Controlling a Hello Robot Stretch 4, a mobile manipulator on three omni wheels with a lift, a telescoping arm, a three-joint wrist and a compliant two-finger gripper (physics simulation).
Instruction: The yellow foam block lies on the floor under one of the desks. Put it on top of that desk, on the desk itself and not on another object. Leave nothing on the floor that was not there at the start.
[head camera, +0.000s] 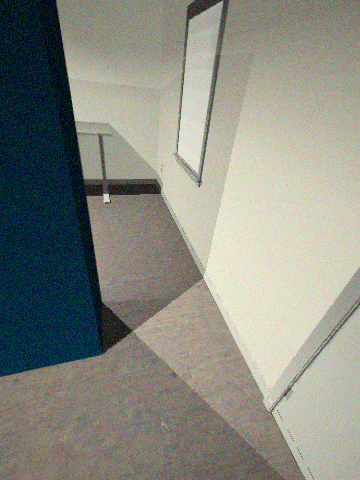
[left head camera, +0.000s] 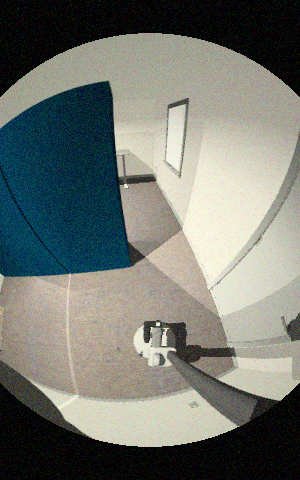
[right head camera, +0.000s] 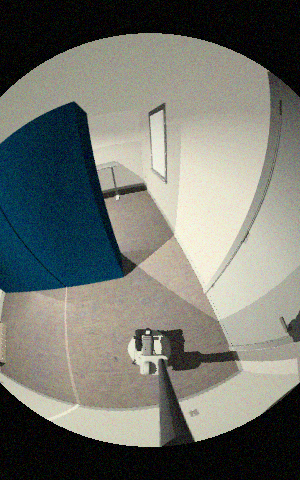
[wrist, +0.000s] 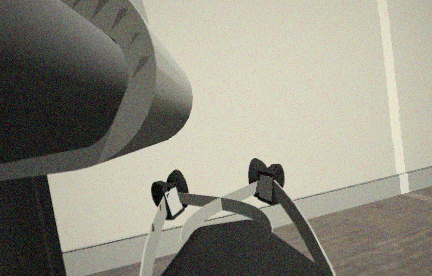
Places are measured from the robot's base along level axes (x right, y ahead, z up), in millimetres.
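Pixels of known places: gripper, fingertip midpoint: (left head camera: 146, 356) (right head camera: 139, 365) (wrist: 217, 179).
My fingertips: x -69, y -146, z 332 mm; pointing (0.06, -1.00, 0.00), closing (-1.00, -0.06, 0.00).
Behind a point stands the place of what it marks.
The yellow foam block does not show in these views. Part of a pale desk (head camera: 95, 127) @[x -1030, y 3444, z 923 mm] (left head camera: 123, 151) @[x -946, y 3421, z 923 mm] (right head camera: 107, 165) @[x -1006, y 3242, z 923 mm], with a thin leg on a white foot, shows at the far end of the room, past the blue partition. The floor in front of that leg shows; the rest of the desk is hidden behind the partition. My gripper (wrist: 217, 179) @[x -69, y -146, z 332 mm] is open in the wrist view, its two fingertips well apart with nothing between them, in front of a pale wall.
A tall blue partition (head camera: 40, 200) @[x -477, y 889, z 1109 mm] (left head camera: 65, 185) @[x -723, y 821, z 1212 mm] (right head camera: 50, 200) @[x -700, y 827, z 1234 mm] stands on the left. A passage runs between its end and the right wall, which has a window (head camera: 200, 90) @[x 209, y 2449, z 1483 mm] (left head camera: 177, 137) @[x 216, y 2422, z 1390 mm] (right head camera: 158, 142) @[x 199, y 2489, z 1408 mm]. A door (head camera: 330, 390) @[x 726, y 512, z 539 mm] is at the right. A wall stands close behind the gripper.
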